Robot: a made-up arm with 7 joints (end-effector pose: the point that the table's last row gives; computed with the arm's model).
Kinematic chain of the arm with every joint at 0, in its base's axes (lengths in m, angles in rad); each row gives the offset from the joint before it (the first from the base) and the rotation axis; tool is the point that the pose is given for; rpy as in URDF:
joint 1: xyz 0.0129 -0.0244 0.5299 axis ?
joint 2: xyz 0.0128 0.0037 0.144 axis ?
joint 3: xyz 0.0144 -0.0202 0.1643 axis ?
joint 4: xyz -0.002 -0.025 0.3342 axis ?
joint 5: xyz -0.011 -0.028 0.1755 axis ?
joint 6: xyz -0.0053 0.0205 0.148 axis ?
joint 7: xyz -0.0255 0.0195 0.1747 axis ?
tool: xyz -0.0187 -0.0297 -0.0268 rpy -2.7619 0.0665 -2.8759
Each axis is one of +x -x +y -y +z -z.
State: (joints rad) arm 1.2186 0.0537 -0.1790 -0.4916 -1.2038 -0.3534 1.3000
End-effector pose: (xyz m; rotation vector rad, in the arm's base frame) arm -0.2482 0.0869 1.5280 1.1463 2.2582 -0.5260
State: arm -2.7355 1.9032 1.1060 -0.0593 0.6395 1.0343 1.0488
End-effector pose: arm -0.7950 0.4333 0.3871 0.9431 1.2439 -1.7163
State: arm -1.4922 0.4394 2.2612 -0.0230 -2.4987 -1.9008 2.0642
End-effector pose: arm -0.0417 0.1619 1.4065 -0.1623 -2.4727 -1.4174
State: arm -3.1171 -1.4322 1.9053 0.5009 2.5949 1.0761 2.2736
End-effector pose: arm 0.9234 0.0508 0.6049 -1.4101 1.2466 1.9766
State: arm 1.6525 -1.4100 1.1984 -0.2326 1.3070 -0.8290 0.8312
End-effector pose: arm 0.2021 0.7903 0.8845 1.3188 -2.0685 0.5358
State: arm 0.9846 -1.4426 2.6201 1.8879 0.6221 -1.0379 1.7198
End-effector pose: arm -0.4968 0.2408 0.4802 -1.1770 0.2994 -1.8304
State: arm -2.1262 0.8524 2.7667 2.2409 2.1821 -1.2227 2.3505
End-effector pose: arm 0.0804 0.0796 0.8967 1.0682 -0.7966 -1.7032
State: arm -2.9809 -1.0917 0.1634 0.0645 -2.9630 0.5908 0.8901
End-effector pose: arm 0.8807 -0.0674 1.1135 -0.6009 -1.1814 0.7163
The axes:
joint 1: -z
joint 2: +y
joint 3: -z
joint 4: +y
joint 5: -z
joint 6: +y
joint 7: -z

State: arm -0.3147 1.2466 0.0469 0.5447 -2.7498 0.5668 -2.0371
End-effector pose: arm 0.9339 0.1927 0.8250 -0.5369 -1.6645 1.5602
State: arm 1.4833 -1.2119 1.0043 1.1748 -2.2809 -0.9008 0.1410
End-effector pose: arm -0.4577 0.4358 0.9383 -0.2466 1.1460 -0.4351
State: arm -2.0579 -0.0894 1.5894 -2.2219 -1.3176 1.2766 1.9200
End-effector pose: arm -0.2824 -0.0721 0.8949 1.4791 1.1862 -0.1946
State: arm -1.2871 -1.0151 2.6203 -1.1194 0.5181 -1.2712 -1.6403
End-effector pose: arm -0.1975 -0.2294 1.2804 -0.5654 -1.9944 2.1494
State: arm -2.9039 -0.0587 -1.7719 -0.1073 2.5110 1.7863 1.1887
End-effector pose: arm -0.1362 0.1383 1.5210 -1.2644 0.9730 -2.6079
